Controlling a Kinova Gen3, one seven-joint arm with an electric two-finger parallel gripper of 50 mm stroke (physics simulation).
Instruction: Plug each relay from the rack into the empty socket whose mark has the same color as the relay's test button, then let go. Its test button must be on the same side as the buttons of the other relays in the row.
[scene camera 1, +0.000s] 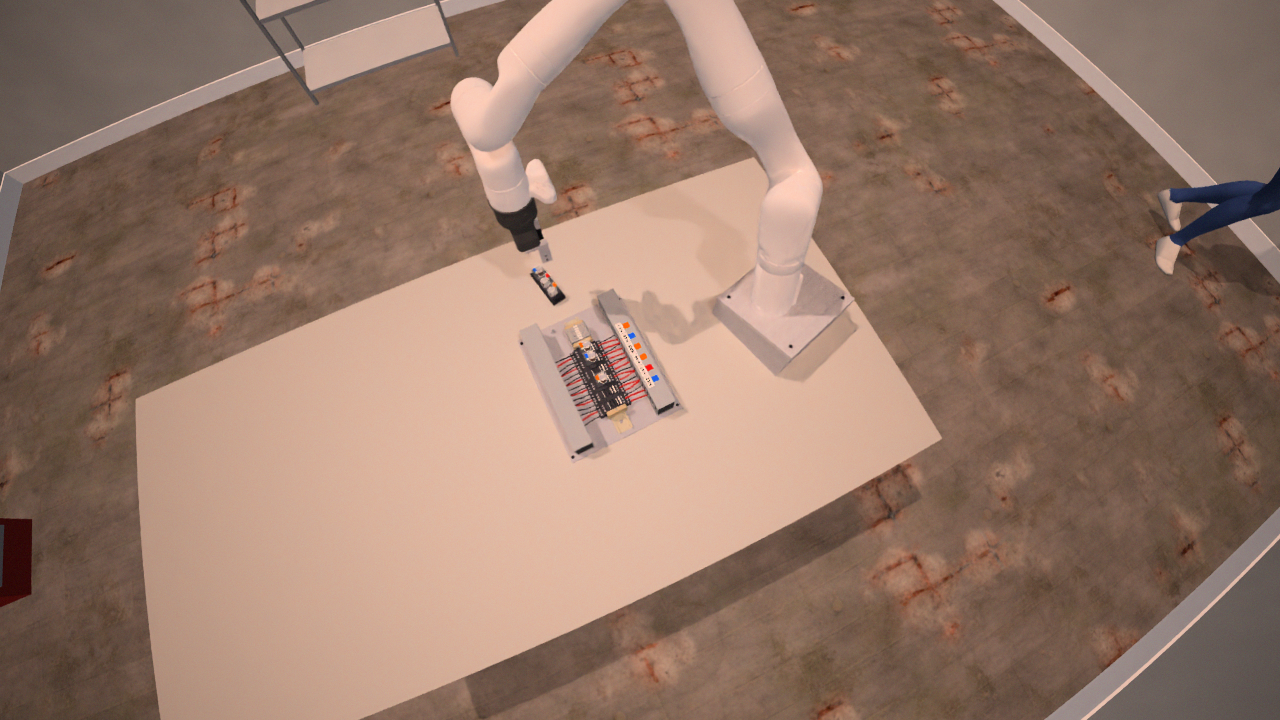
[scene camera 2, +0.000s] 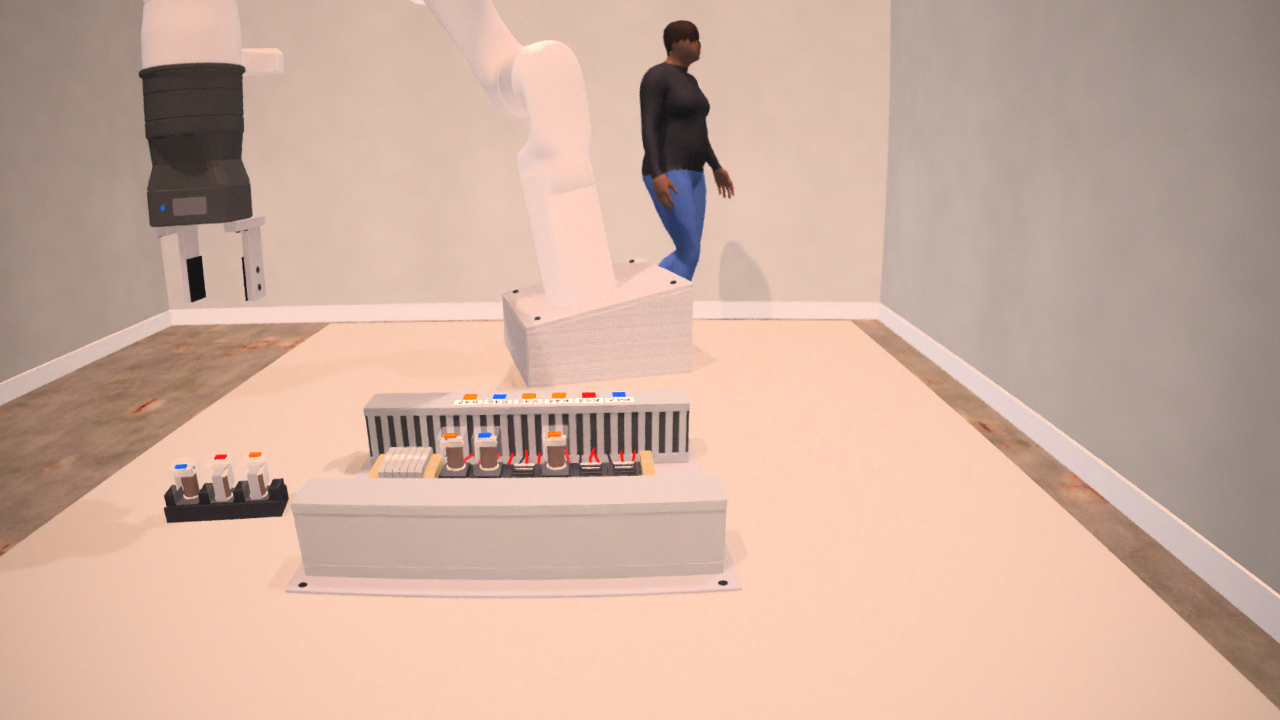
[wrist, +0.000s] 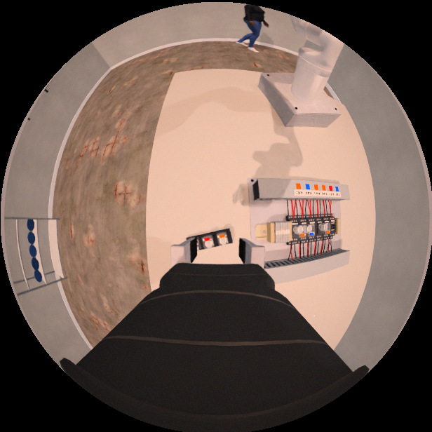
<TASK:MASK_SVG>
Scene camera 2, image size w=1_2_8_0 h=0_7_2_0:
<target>gripper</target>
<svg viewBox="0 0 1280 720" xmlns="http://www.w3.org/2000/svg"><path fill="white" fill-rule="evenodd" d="M147 74L143 76L142 81L144 118L146 122L145 134L146 139L148 139L152 160L152 170L147 187L150 226L155 229L155 236L163 237L178 233L185 302L195 302L206 297L202 256L199 254L198 224L224 223L224 232L240 233L242 231L244 257L242 257L246 301L255 301L266 296L260 226L265 225L264 215L253 216L250 179L241 160L244 132L242 73L230 69L181 69Z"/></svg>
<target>orange-button K45 relay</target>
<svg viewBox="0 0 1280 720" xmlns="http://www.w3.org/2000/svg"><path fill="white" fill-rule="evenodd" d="M268 452L245 454L238 466L245 502L270 501L268 489L273 480Z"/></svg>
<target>red-button relay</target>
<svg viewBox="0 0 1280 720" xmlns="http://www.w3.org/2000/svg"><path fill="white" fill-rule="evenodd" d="M234 454L211 456L203 467L210 504L235 503L233 490L239 479Z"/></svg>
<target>blue-button K42 relay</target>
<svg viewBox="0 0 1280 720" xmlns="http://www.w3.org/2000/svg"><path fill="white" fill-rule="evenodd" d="M177 458L168 470L175 505L200 505L198 493L205 484L200 457Z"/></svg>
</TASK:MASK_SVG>
